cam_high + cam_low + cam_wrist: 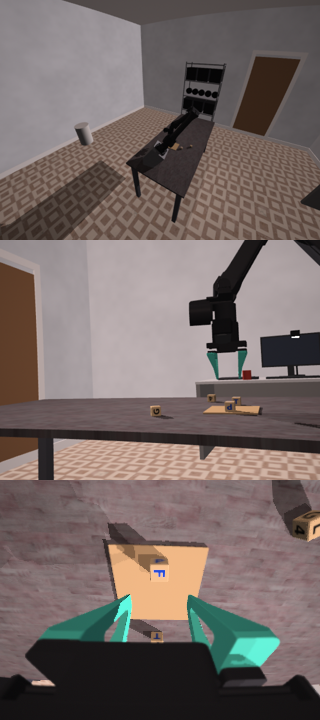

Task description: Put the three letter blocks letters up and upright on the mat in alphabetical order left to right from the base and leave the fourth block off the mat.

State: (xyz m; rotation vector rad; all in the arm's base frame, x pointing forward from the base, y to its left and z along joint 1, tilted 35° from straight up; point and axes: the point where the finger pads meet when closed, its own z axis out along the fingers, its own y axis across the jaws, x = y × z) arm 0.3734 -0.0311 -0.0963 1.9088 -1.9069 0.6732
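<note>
The mat is 40 mm to the right of my hand and 100 mm below it. Also, from my hand: block (10 mm behind, 160 mm to the right, 90 mm below).
</note>
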